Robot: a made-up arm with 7 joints. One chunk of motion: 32 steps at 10 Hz.
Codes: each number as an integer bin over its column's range. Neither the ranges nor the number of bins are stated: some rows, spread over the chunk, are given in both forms.
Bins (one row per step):
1: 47 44 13 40 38 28 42
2: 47 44 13 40 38 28 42
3: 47 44 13 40 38 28 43
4: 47 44 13 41 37 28 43
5: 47 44 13 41 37 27 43
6: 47 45 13 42 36 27 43
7: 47 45 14 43 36 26 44
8: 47 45 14 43 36 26 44
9: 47 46 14 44 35 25 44
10: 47 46 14 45 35 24 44
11: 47 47 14 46 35 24 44
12: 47 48 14 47 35 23 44
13: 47 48 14 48 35 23 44
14: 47 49 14 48 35 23 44
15: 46 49 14 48 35 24 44
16: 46 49 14 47 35 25 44
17: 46 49 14 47 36 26 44
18: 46 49 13 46 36 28 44
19: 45 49 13 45 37 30 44
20: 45 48 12 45 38 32 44
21: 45 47 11 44 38 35 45
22: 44 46 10 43 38 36 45
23: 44 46 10 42 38 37 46
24: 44 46 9 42 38 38 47
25: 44 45 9 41 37 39 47
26: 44 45 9 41 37 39 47
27: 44 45 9 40 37 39 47
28: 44 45 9 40 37 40 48
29: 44 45 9 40 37 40 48
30: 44 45 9 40 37 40 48
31: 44 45 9 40 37 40 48
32: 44 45 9 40 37 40 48
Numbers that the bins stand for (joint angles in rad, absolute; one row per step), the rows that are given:
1: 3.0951 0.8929 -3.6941 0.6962 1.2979 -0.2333 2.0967
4: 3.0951 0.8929 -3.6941 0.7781 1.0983 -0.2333 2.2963
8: 3.0951 0.9643 -3.4944 0.9419 0.8986 -0.3667 2.4960
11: 3.0951 1.1071 -3.4944 1.1876 0.6989 -0.5000 2.4960
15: 2.8954 1.2500 -3.4944 1.3514 0.6989 -0.5000 2.4960
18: 2.8954 1.2500 -3.6941 1.1876 0.8986 -0.2333 2.4960
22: 2.4960 1.0357 -4.2932 0.9419 1.2979 0.3000 2.6957
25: 2.4960 0.9643 -4.4929 0.7781 1.0983 0.5000 3.0951
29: 2.4960 0.9643 -4.4929 0.6962 1.0983 0.5667 3.2948
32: 2.4960 0.9643 -4.4929 0.6962 1.0983 0.5667 3.2948
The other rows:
2: 3.0951 0.8929 -3.6941 0.6962 1.2979 -0.2333 2.0967
3: 3.0951 0.8929 -3.6941 0.6962 1.2979 -0.2333 2.2963
5: 3.0951 0.8929 -3.6941 0.7781 1.0983 -0.3000 2.2963
6: 3.0951 0.9643 -3.6941 0.8600 0.8986 -0.3000 2.2963
7: 3.0951 0.9643 -3.4944 0.9419 0.8986 -0.3667 2.4960
9: 3.0951 1.0357 -3.4944 1.0238 0.6989 -0.4333 2.4960
10: 3.0951 1.0357 -3.4944 1.1057 0.6989 -0.5000 2.4960
12: 3.0951 1.1786 -3.4944 1.2695 0.6989 -0.5667 2.4960
13: 3.0951 1.1786 -3.4944 1.3514 0.6989 -0.5667 2.4960
14: 3.0951 1.2500 -3.4944 1.3514 0.6989 -0.5667 2.4960
16: 2.8954 1.2500 -3.4944 1.2695 0.6989 -0.4333 2.4960
17: 2.8954 1.2500 -3.4944 1.2695 0.8986 -0.3667 2.4960
19: 2.6957 1.2500 -3.6941 1.1057 1.0983 -0.1000 2.4960
20: 2.6957 1.1786 -3.8938 1.1057 1.2979 0.0333 2.4960
21: 2.6957 1.1071 -4.0935 1.0238 1.2979 0.2333 2.6957
23: 2.4960 1.0357 -4.2932 0.8600 1.2979 0.3667 2.8954
24: 2.4960 1.0357 -4.4929 0.8600 1.2979 0.4333 3.0951
26: 2.4960 0.9643 -4.4929 0.7781 1.0983 0.5000 3.0951
27: 2.4960 0.9643 -4.4929 0.6962 1.0983 0.5000 3.0951
28: 2.4960 0.9643 -4.4929 0.6962 1.0983 0.5667 3.2948
30: 2.4960 0.9643 -4.4929 0.6962 1.0983 0.5667 3.2948
31: 2.4960 0.9643 -4.4929 0.6962 1.0983 0.5667 3.2948

